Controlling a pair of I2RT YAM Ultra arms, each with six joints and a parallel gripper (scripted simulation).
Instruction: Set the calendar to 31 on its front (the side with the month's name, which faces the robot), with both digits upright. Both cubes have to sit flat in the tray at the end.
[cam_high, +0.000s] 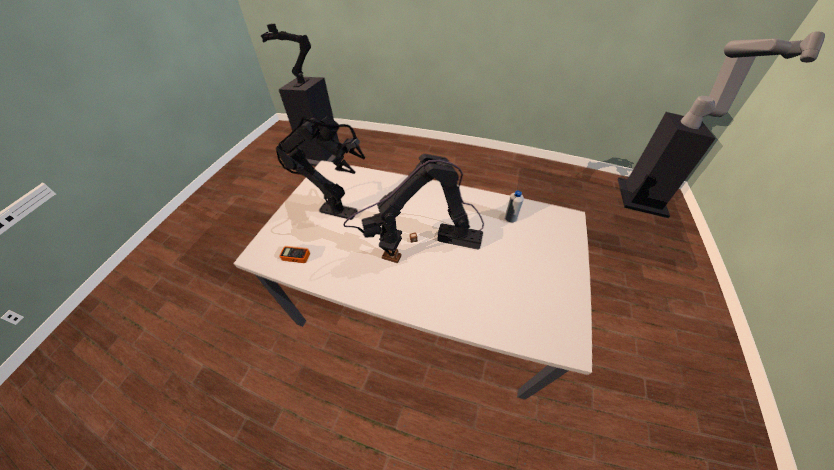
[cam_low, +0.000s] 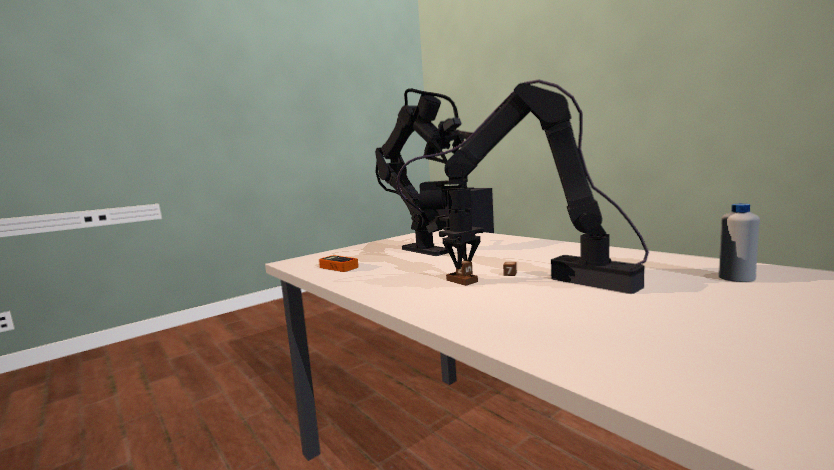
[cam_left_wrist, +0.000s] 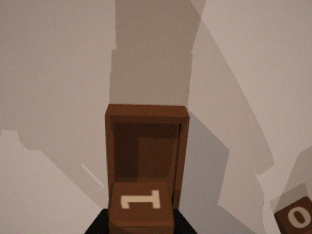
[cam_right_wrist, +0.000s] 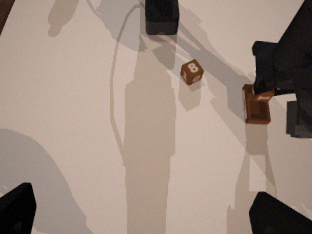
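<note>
The brown tray is 4 cm below my left hand and 1 cm to the right of it.
</note>
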